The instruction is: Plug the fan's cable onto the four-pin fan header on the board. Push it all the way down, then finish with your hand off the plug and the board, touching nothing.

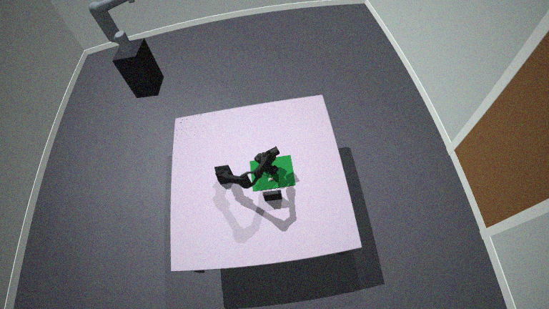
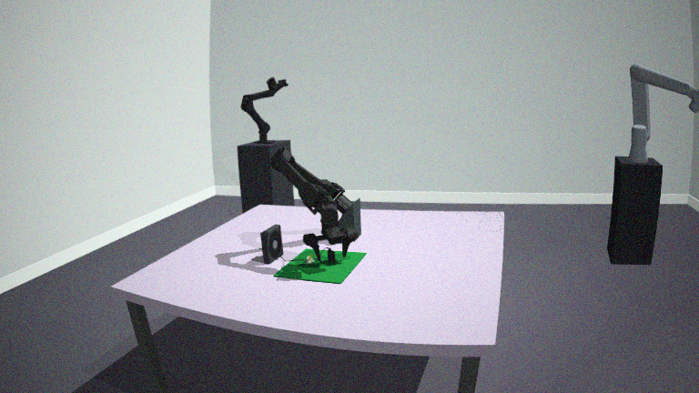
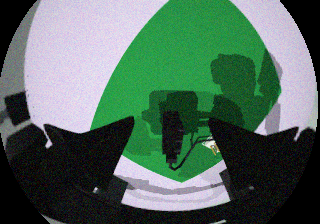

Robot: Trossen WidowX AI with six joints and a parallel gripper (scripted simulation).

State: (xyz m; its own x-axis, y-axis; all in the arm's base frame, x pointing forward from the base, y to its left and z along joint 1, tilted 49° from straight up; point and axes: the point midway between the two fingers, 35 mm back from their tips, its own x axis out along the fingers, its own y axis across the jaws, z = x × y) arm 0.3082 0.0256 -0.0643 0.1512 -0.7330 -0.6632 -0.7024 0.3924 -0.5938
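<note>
Now: the green board 3 cm to the right of my gripper tip, 3 cm below it and 3 cm ahead of it. Round my gripper tip: four-pin header: 8 cm to the right, 2 cm below, 2 cm ahead; dark plug: 1 cm to the right, 1 cm behind, 1 cm above; black fan: 22 cm to the right, 4 cm ahead, 4 cm above.
</note>
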